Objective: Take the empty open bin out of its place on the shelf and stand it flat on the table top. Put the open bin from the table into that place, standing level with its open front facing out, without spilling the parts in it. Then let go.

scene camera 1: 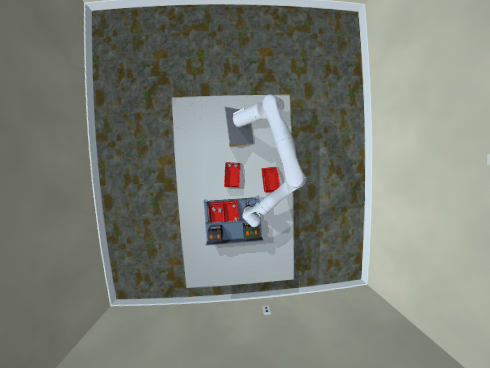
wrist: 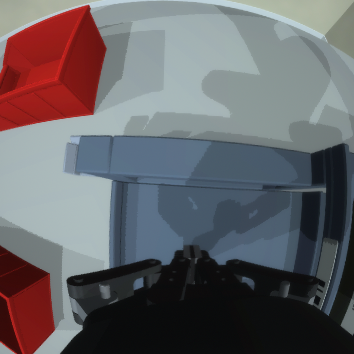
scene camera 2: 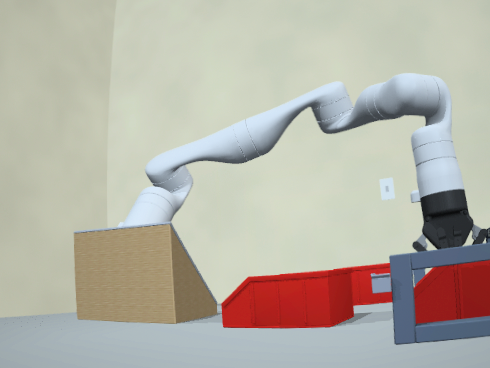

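Pixels of known places: gripper, between the fingertips: [wrist: 190, 254]; arm's base, origin of its link: [scene camera 1: 238, 120] [scene camera 2: 127, 264].
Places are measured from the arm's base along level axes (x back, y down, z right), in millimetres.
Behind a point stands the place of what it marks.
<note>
The empty red bin [scene camera 1: 270, 180] {x -447, y 105, z -145 mm} [scene camera 2: 371, 295] {x -466, y 91, z -87 mm} [wrist: 75, 60] {x -518, y 51, z -113 mm} stands on the table top [scene camera 1: 200, 150] {x -124, y 108, z 300 mm} [scene camera 2: 150, 345] {x -217, y 108, z 314 mm} [wrist: 75, 200] {x -492, y 108, z 9 mm}, apart from the shelf. The other red bin on the table [scene camera 1: 232, 176] {x -356, y 105, z 120 mm} [scene camera 2: 290, 302] {x -356, y 72, z 174 mm} [wrist: 32, 310] {x -428, y 68, z 127 mm} has small grey parts in it, seen in scene view 1. The blue-grey shelf [scene camera 1: 205, 220] {x -599, y 22, z 366 mm} [scene camera 2: 404, 300] {x -497, y 66, z 350 mm} [wrist: 200, 157] {x -609, y 23, z -6 mm} has a vacant place at one end, its floor [wrist: 150, 215] {x -571, y 102, z 28 mm} bare in the wrist view. My gripper [wrist: 190, 254] {x -603, y 94, z 66 mm} is shut and empty over that place. In scene view 2 its fingertips are hidden behind the shelf's top rail.
Two red bins [scene camera 1: 216, 212] {x -585, y 98, z 292 mm} [scene camera 1: 231, 211] {x -603, y 98, z 185 mm} with grey parts stand side by side in the shelf. Two dark bins [scene camera 1: 215, 234] {x -673, y -115, z 300 mm} [scene camera 1: 251, 232] {x -723, y -91, z 81 mm} with orange items are on its other side. The sloped robot base block [scene camera 1: 241, 132] {x -82, y 11, z -5 mm} [scene camera 2: 125, 275] {x -47, y 23, z 84 mm} stands at the table's far end.
</note>
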